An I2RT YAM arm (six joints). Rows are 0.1 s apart.
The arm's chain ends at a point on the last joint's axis. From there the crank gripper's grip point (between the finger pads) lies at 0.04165 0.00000 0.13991 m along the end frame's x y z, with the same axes.
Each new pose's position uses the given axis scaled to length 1; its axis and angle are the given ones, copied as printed.
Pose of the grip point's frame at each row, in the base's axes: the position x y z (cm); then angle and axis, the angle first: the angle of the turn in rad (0 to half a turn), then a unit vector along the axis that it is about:
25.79 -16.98 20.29 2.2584 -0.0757 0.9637 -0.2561
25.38 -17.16 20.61 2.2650 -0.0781 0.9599 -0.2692
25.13 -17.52 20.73 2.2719 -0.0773 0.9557 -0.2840
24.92 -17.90 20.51 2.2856 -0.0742 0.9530 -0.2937
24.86 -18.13 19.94 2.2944 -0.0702 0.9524 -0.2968
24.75 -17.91 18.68 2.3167 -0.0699 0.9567 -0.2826
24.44 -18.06 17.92 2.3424 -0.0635 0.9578 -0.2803
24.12 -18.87 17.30 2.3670 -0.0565 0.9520 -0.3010
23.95 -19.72 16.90 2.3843 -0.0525 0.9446 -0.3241
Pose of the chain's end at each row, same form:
17.53 -10.83 30.64 2.2584 -0.0757 0.9637 -0.2561
17.20 -10.70 30.83 2.2650 -0.0781 0.9599 -0.2692
17.05 -10.69 30.79 2.2719 -0.0773 0.9557 -0.2840
17.04 -10.79 30.53 2.2856 -0.0742 0.9530 -0.2937
17.11 -10.90 29.98 2.2944 -0.0702 0.9524 -0.2968
17.25 -10.95 29.09 2.3167 -0.0699 0.9567 -0.2826
17.29 -11.05 28.54 2.3424 -0.0635 0.9578 -0.2803
17.35 -11.29 27.78 2.3670 -0.0565 0.9520 -0.3010
17.47 -11.55 27.11 2.3843 -0.0525 0.9446 -0.3241

